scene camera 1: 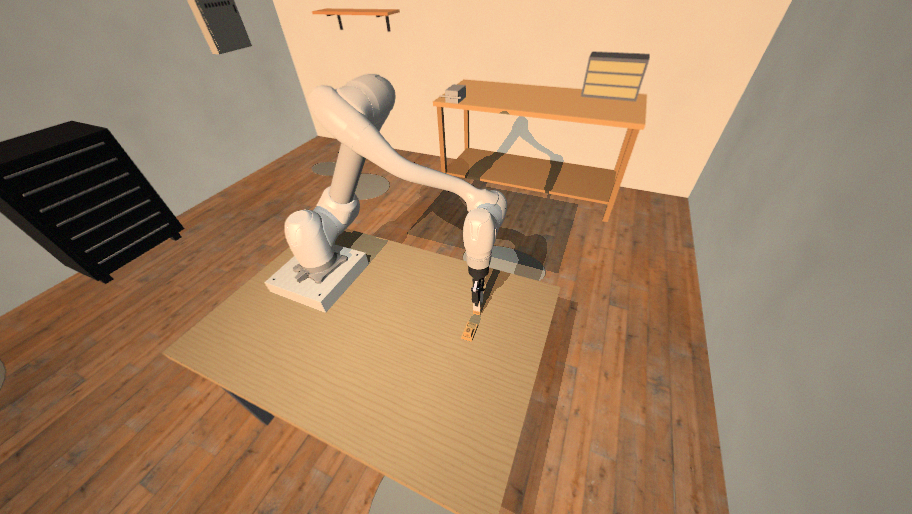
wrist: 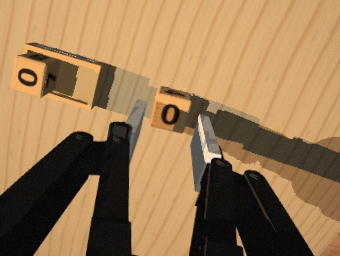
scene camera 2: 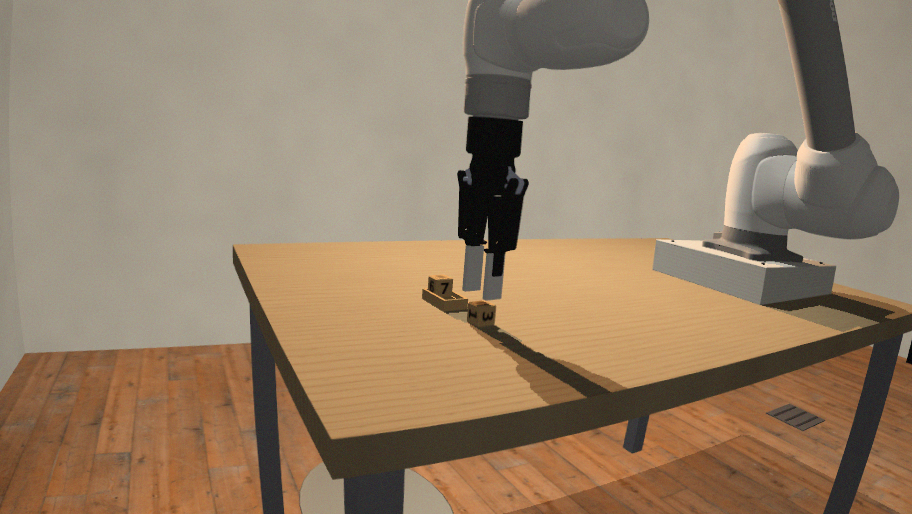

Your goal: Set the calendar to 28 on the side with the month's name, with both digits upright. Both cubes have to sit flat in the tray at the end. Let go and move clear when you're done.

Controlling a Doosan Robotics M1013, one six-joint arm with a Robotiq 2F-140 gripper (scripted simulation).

Labels:
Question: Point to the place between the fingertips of my gripper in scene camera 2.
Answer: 481,294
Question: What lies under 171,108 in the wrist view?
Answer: A number cube.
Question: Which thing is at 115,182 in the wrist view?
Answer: My gripper.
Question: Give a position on a number cube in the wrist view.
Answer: At 36,74

